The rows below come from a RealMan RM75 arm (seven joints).
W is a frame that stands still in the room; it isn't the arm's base.
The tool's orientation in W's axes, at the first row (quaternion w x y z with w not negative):
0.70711 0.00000 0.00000 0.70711
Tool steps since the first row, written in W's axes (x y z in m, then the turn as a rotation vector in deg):
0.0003 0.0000 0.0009 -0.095 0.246 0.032
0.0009 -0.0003 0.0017 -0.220 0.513 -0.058
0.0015 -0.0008 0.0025 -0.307 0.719 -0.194
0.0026 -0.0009 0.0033 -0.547 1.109 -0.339
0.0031 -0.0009 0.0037 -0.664 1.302 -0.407
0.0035 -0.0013 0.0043 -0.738 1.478 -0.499
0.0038 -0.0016 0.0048 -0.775 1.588 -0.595
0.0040 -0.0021 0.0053 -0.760 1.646 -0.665
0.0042 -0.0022 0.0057 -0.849 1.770 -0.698
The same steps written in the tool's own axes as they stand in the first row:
0.0000 -0.0003 0.0009 0.246 0.095 0.032
-0.0003 -0.0009 0.0017 0.513 0.220 -0.058
-0.0008 -0.0015 0.0025 0.719 0.307 -0.194
-0.0009 -0.0026 0.0033 1.109 0.547 -0.339
-0.0009 -0.0031 0.0037 1.302 0.664 -0.407
-0.0013 -0.0035 0.0043 1.478 0.738 -0.499
-0.0016 -0.0038 0.0048 1.588 0.775 -0.595
-0.0021 -0.0040 0.0053 1.646 0.760 -0.665
-0.0022 -0.0042 0.0057 1.770 0.849 -0.698

